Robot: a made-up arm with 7 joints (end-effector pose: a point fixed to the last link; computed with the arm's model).
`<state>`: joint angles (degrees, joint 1 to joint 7).
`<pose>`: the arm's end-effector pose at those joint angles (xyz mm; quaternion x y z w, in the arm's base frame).
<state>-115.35 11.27 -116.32 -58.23 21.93 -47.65 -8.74</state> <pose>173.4 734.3 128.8 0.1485 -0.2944 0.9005 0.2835</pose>
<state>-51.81 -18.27 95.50 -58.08 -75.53 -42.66 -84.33</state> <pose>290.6 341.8 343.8 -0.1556 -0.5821 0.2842 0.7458</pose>
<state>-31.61 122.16 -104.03 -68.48 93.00 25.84 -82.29</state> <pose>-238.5 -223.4 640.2 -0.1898 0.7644 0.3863 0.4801</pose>
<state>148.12 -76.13 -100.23 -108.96 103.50 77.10 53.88</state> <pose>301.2 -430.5 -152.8 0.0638 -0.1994 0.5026 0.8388</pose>
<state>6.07 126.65 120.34 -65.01 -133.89 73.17 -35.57</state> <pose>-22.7 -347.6 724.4 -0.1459 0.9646 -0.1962 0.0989</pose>
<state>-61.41 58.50 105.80 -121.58 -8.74 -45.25 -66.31</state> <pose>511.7 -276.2 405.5 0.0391 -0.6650 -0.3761 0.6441</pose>
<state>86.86 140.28 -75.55 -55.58 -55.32 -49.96 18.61</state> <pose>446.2 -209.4 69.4 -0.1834 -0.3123 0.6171 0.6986</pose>
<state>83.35 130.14 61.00 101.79 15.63 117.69 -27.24</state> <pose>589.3 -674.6 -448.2 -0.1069 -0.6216 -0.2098 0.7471</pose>
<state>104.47 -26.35 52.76 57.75 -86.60 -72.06 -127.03</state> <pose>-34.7 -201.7 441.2 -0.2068 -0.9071 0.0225 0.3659</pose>
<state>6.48 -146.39 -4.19 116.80 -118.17 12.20 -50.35</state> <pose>13.5 -841.3 167.4 0.3971 -0.4114 -0.6917 0.4412</pose>
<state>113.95 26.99 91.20 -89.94 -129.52 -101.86 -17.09</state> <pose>372.8 -374.3 -61.4 0.4307 -0.7837 -0.3514 0.2772</pose>
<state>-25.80 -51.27 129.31 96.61 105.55 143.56 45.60</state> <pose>-459.6 160.4 -88.1 0.6294 -0.0407 -0.1676 0.7577</pose>
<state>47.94 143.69 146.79 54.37 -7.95 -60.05 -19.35</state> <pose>223.7 -680.6 400.8 -0.6375 0.5689 -0.3997 0.3320</pose>
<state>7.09 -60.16 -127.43 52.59 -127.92 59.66 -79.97</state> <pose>-646.3 4.8 454.6 -0.4181 0.8475 -0.0963 0.3125</pose>
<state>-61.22 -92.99 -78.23 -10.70 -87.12 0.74 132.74</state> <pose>-489.5 -204.0 356.0 0.4851 0.0239 -0.6369 0.5987</pose>
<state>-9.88 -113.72 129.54 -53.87 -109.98 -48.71 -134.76</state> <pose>-227.1 -218.8 664.5 0.7029 -0.5128 0.1449 0.4711</pose>
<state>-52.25 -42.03 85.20 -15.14 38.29 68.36 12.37</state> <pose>80.3 220.2 839.0 -0.0647 -0.8395 0.4511 0.2961</pose>
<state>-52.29 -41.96 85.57 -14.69 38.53 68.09 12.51</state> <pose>76.6 223.6 840.4 -0.0656 -0.8391 0.4535 0.2932</pose>
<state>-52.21 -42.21 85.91 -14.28 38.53 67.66 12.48</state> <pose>76.3 225.2 841.1 -0.0627 -0.8388 0.4542 0.2936</pose>
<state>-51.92 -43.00 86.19 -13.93 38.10 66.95 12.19</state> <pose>82.0 223.8 840.7 -0.0532 -0.8383 0.4524 0.2996</pose>
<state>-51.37 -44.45 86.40 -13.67 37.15 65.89 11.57</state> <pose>95.0 218.9 838.4 -0.0358 -0.8373 0.4472 0.3125</pose>
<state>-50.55 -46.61 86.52 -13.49 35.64 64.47 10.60</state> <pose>115.4 211.6 833.2 -0.0099 -0.8347 0.4389 0.3325</pose>
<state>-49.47 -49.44 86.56 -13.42 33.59 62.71 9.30</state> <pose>142.1 203.0 823.7 0.0238 -0.8293 0.4276 0.3590</pose>
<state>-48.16 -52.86 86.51 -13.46 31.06 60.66 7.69</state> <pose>173.0 195.1 808.6 0.0639 -0.8196 0.4140 0.3908</pose>
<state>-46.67 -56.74 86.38 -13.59 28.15 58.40 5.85</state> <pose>205.0 189.9 787.4 0.1086 -0.8046 0.3994 0.4258</pose>
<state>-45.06 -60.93 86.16 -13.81 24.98 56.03 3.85</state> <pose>235.0 189.1 760.6 0.1556 -0.7837 0.3849 0.4620</pose>
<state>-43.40 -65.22 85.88 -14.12 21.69 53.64 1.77</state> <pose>259.8 192.8 729.8 0.2022 -0.7576 0.3715 0.4971</pose>
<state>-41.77 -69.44 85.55 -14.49 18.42 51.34 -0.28</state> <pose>277.7 200.8 697.3 0.2464 -0.7275 0.3605 0.5291</pose>
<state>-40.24 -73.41 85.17 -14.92 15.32 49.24 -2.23</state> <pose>288.2 211.5 665.4 0.2862 -0.6956 0.3520 0.5570</pose>
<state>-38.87 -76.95 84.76 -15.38 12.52 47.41 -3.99</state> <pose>292.2 223.2 636.4 0.3200 -0.6644 0.3460 0.5800</pose>
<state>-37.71 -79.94 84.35 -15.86 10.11 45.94 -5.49</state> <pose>291.7 234.0 611.7 0.3475 -0.6361 0.3420 0.5980</pose>
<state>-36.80 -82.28 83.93 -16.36 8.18 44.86 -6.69</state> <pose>289.1 242.5 591.7 0.3681 -0.6127 0.3390 0.6116</pose>
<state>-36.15 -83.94 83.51 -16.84 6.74 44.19 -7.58</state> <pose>286.3 248.3 576.6 0.3821 -0.5953 0.3366 0.6215</pose>
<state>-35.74 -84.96 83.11 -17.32 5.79 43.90 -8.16</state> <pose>284.8 250.9 565.8 0.3904 -0.5841 0.3341 0.6283</pose>
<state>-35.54 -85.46 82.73 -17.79 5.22 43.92 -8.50</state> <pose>284.8 251.1 558.3 0.3942 -0.5780 0.3312 0.6331</pose>
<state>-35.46 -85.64 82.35 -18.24 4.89 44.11 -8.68</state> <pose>285.9 249.8 552.8 0.3952 -0.5752 0.3284 0.6365</pose>
